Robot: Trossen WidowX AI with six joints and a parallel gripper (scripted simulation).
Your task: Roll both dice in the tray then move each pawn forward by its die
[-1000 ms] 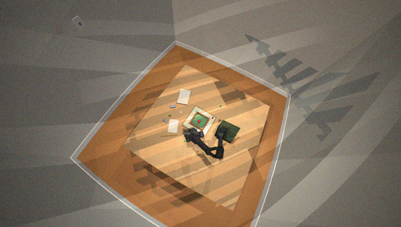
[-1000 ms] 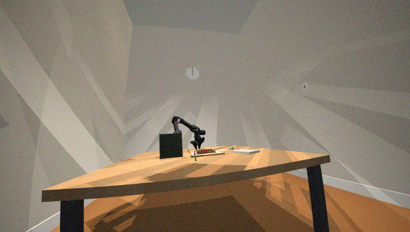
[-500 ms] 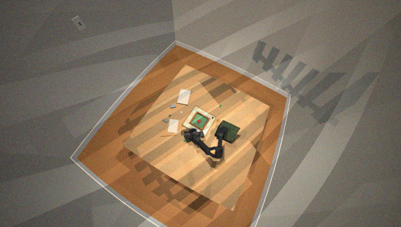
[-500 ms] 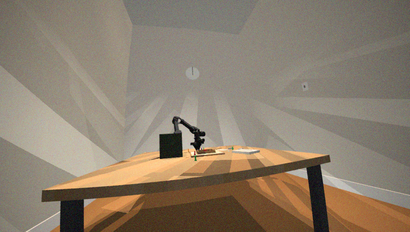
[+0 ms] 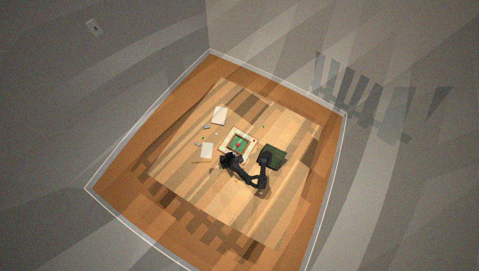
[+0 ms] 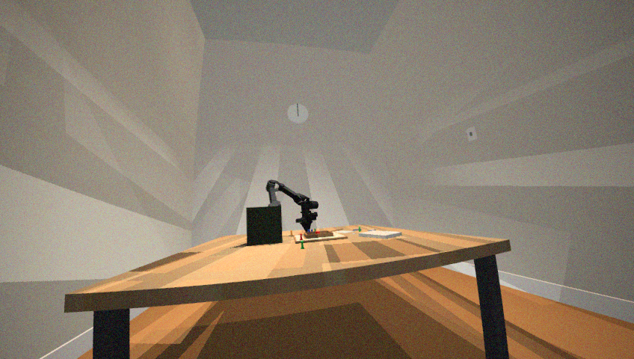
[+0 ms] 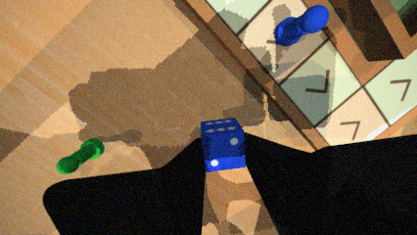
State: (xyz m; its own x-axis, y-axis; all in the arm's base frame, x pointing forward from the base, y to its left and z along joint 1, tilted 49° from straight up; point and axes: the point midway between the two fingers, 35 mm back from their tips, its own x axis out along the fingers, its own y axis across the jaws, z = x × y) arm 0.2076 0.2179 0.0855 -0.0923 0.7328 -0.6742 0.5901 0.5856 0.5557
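My gripper tip is now 6 cm past the red pawn and 30 cm to the left of it. Round my gripper tip: green tray: 5 cm ahead, 19 cm to the right, 2 cm below; then white pad: 37 cm ahead, 35 cm to the right, 1 cm below.
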